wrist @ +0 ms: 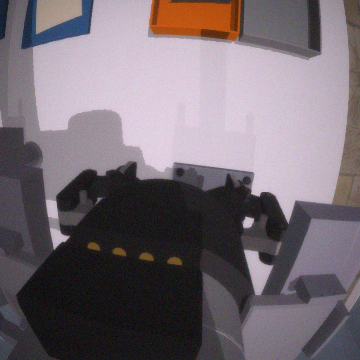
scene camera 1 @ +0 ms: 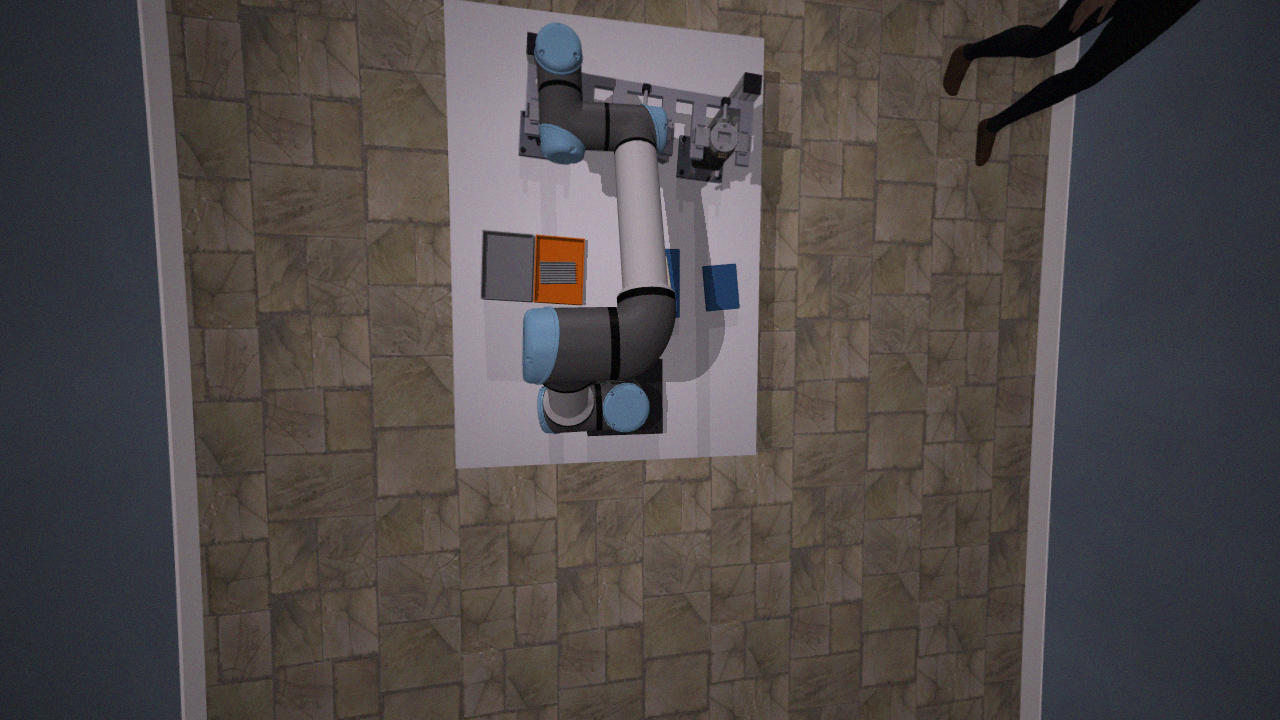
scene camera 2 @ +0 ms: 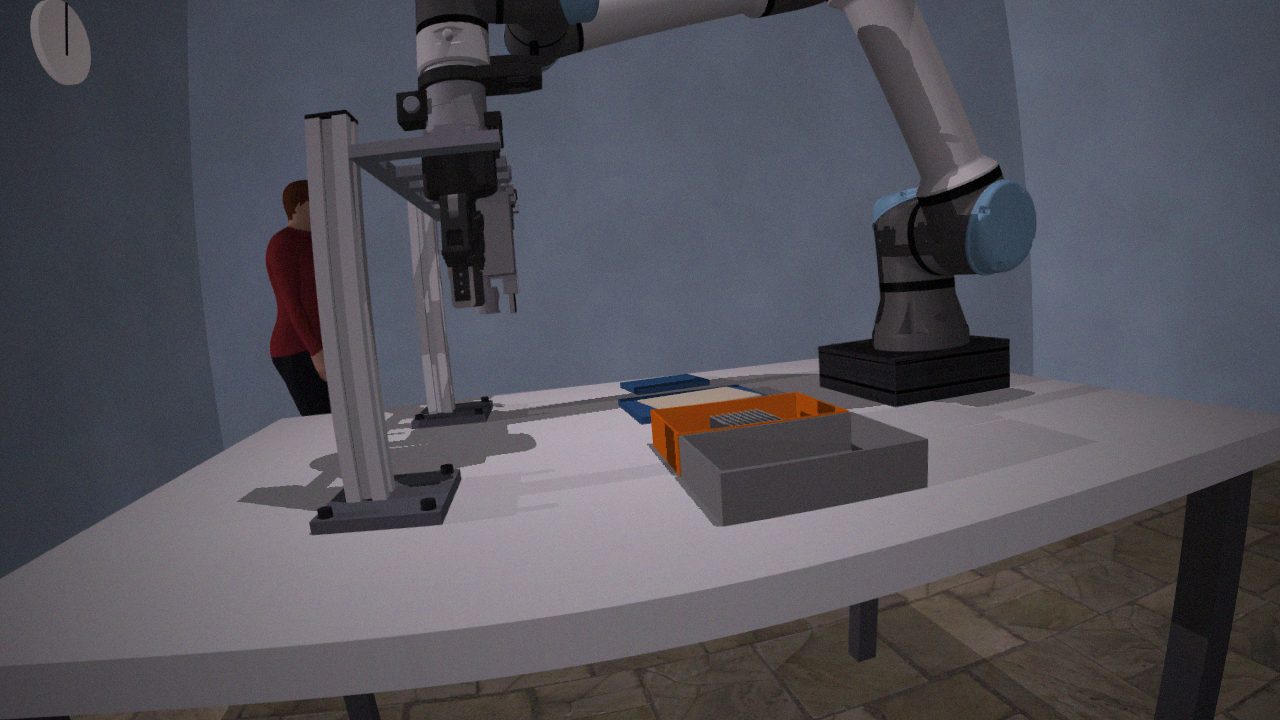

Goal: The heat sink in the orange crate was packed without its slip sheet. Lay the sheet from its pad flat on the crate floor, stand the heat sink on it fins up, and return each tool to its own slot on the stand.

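Where they show: arm's base, origin of its link: [scene camera 2: 921,343].
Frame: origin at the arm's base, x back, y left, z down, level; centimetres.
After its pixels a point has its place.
Note:
The adaptive gripper [scene camera 2: 465,297] [wrist: 181,175] is under the arm's wrist, at the fork of an end slot on the tool stand [scene camera 2: 344,313] @[x -75.7, y 22.3, z -11.8 cm]. Its fingers are spread open and hold nothing. The views do not show whether it is locked to the arm. The finned heat sink [scene camera 1: 558,273] @[x -35.5, y 17.1, z 4.8 cm] [scene camera 2: 744,418] @[x -35.9, y 15.8, z 3.9 cm] is inside the orange crate [scene camera 1: 560,295] @[x -29.4, y 16.5, z 6.8 cm] [wrist: 195,26] @[x -45.3, y 16.9, z 2.7 cm], fins apparently up. The cream slip sheet [scene camera 2: 702,399] @[x -33.4, y -8.8, z 5.9 cm] [wrist: 57,15] @[x -39.4, y -9.5, z 5.9 cm] lies on its blue pad [scene camera 2: 635,410] @[x -44.0, y -7.7, z 6.1 cm] [wrist: 82,30] @[x -43.8, y -3.3, z 6.1 cm]; in scene camera 1 the arm covers most of the pad.
A grey open box [scene camera 1: 508,266] @[x -37.1, y 31.2, z 6.7 cm] [scene camera 2: 823,483] @[x -37.5, y 37.8, z 4.9 cm] [wrist: 280,30] @[x -42.3, y 31.6, z 6.8 cm] adjoins the orange crate. Another blue block [scene camera 1: 721,286] @[x -34.0, y -32.5, z 6.0 cm] [scene camera 2: 665,384] @[x -34.4, y -28.4, z 6.1 cm] lies beyond the pad. Another tool [scene camera 1: 720,138] @[x -62.7, y -18.8, z -27.7 cm] hangs at the stand's opposite end. The stand's posts and feet flank the gripper. A person is near the table.

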